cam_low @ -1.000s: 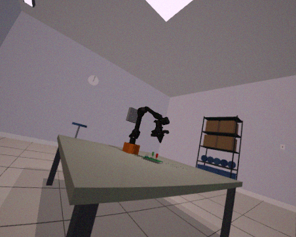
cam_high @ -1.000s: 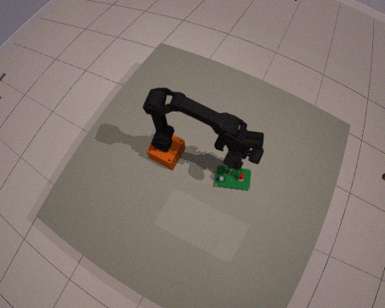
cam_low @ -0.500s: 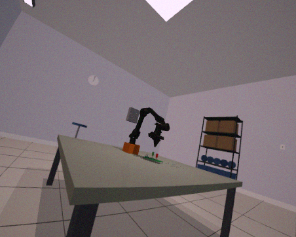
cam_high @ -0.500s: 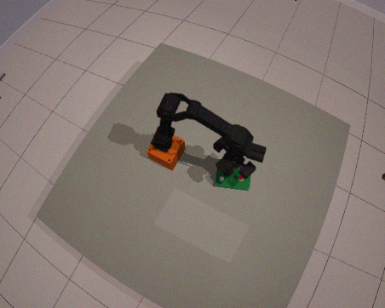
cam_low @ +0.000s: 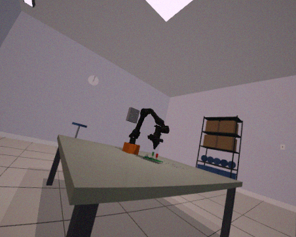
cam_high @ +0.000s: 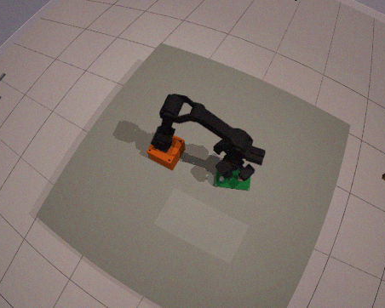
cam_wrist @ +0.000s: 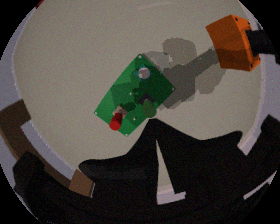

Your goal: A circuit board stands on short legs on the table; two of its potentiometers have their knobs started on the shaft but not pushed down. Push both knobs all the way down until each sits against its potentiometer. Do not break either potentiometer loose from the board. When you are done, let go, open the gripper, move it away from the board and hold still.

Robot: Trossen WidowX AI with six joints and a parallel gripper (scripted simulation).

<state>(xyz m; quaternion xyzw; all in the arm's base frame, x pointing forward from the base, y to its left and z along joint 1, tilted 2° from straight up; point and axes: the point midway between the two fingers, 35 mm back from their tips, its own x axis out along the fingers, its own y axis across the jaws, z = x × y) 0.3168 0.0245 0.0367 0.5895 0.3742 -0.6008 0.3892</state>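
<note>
The green round knob is 4 cm below my gripper tip. The rest, counted from my gripper tip: red knob: 6 cm ahead, 5 cm below, 1 cm to the right.
</note>
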